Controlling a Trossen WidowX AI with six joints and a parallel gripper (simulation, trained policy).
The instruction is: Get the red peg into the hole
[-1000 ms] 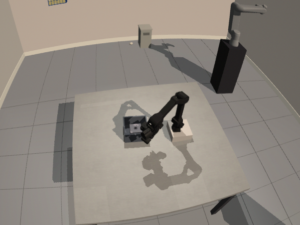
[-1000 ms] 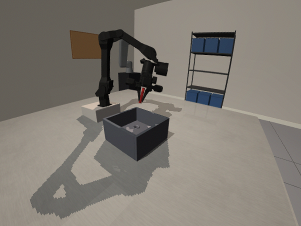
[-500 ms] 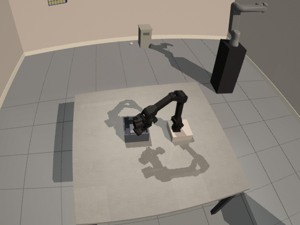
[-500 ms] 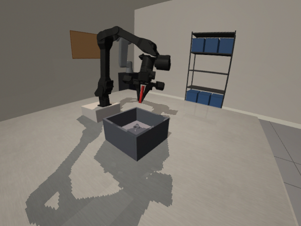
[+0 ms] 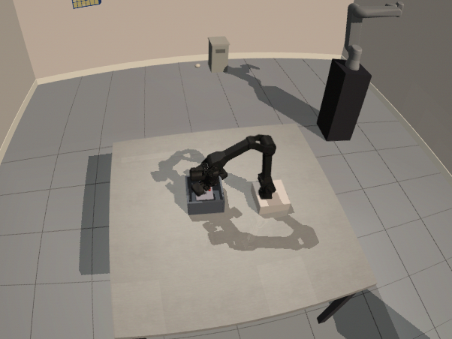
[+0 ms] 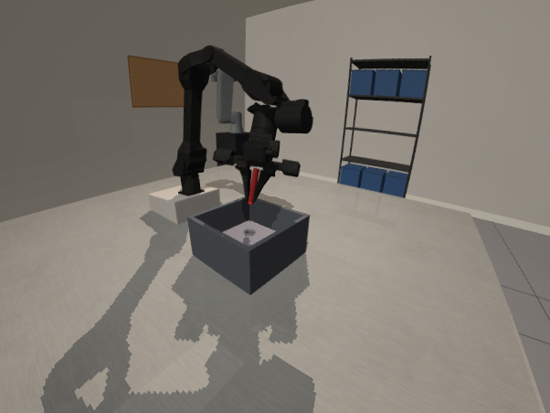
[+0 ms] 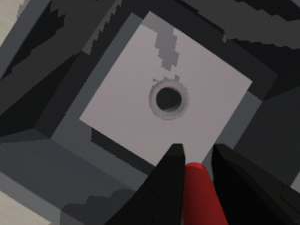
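Right now the light grey plate is 1 cm ahead of my gripper tip, 2 cm to the right of it and 8 cm below it. Round my gripper tip: dark grey box: 1 cm ahead, 2 cm to the right, 10 cm below; then red peg: 1 cm behind, 2 cm to the left, 3 cm above.
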